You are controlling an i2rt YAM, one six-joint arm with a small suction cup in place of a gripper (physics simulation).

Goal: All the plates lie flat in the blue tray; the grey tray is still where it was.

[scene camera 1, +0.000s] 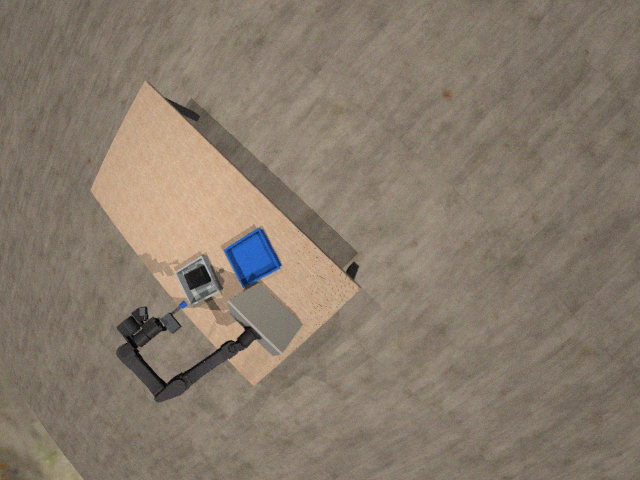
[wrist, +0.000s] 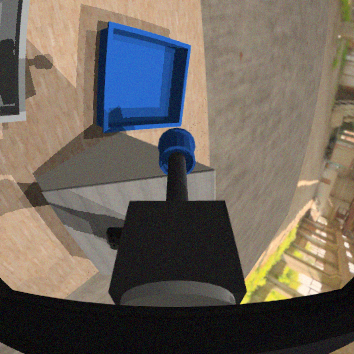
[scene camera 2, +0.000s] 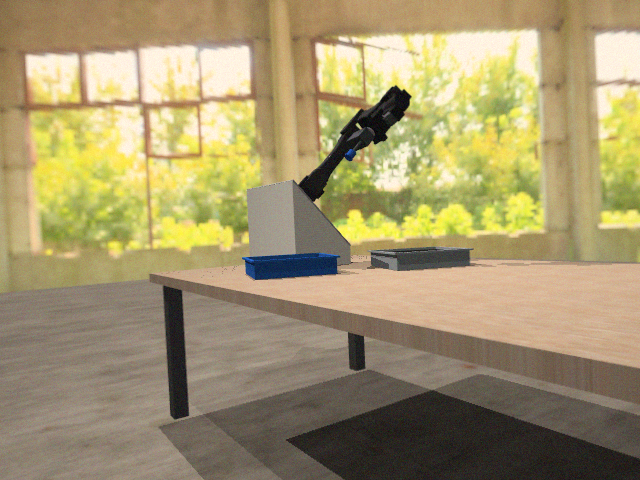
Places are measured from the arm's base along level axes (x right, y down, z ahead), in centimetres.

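Pixels of known places: hand, its tool point: (scene camera 1: 185, 302) (wrist: 176, 144) (scene camera 2: 348, 157); arm's base, origin of its link: (scene camera 1: 252, 331) (scene camera 2: 292, 210).
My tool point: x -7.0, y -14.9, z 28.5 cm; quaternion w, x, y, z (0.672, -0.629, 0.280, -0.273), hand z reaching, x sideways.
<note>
For each thing: its top centre in the pictures, then the offset to it from my tool point. Level surfaces: height alone.
- grey tray, centre of its top: (scene camera 2: 417, 249) (scene camera 1: 195, 281) dx -15.5, dy +29.6, dz +13.0 cm
- blue tray, centre of its top: (wrist: 151, 82) (scene camera 2: 288, 256) (scene camera 1: 250, 258) dx +22.3, dy +29.6, dz +0.2 cm
- table, height of its surface: dy +34.6 cm
A black square plate (scene camera 1: 197, 277) (wrist: 7, 80) lies inside the grey tray (scene camera 1: 212, 273) (scene camera 2: 434, 259) (wrist: 23, 65); whether more plates lie under it I cannot tell. The blue tray (scene camera 1: 252, 256) (scene camera 2: 292, 267) (wrist: 132, 75) stands beside the grey tray on the table, and its floor shows bare blue in the top view and the wrist view. My suction cup (scene camera 1: 183, 304) (scene camera 2: 349, 154) (wrist: 176, 142), a small blue tip on a dark rod, is open, with nothing on it. It hangs high above the level of both trays.
A large grey wedge-shaped block (scene camera 1: 268, 317) (scene camera 2: 271, 222) (wrist: 150, 195) stands on the table (scene camera 1: 155, 170) (scene camera 2: 516, 299) close to the blue tray. My arm's base joins its sloped side. The table edge runs near the grey tray.
</note>
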